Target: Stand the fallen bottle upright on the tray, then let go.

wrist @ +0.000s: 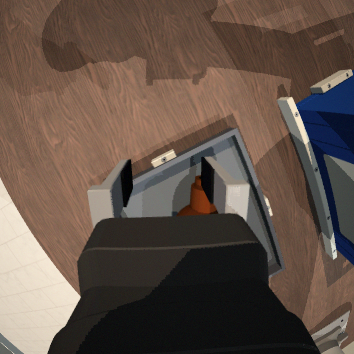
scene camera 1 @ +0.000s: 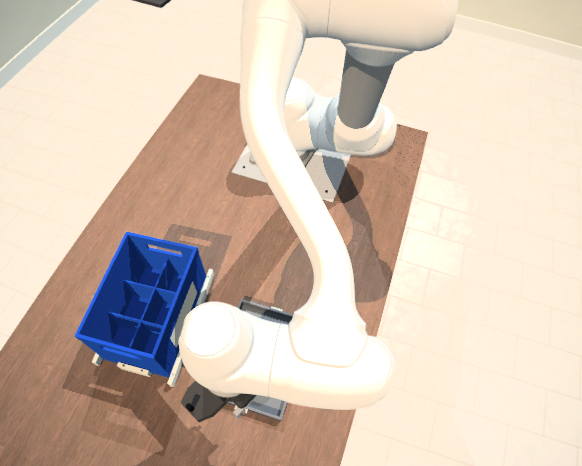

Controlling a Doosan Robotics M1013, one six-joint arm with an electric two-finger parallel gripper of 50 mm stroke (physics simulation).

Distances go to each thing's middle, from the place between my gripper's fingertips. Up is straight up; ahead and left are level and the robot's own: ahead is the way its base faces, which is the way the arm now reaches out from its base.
Now: the brown bottle (wrist: 198, 204) 12 cm behind my hand and 9 cm below it. Round my hand: pale rail (wrist: 287, 106) (13 cm behind, 21 cm to the right, 12 cm below).
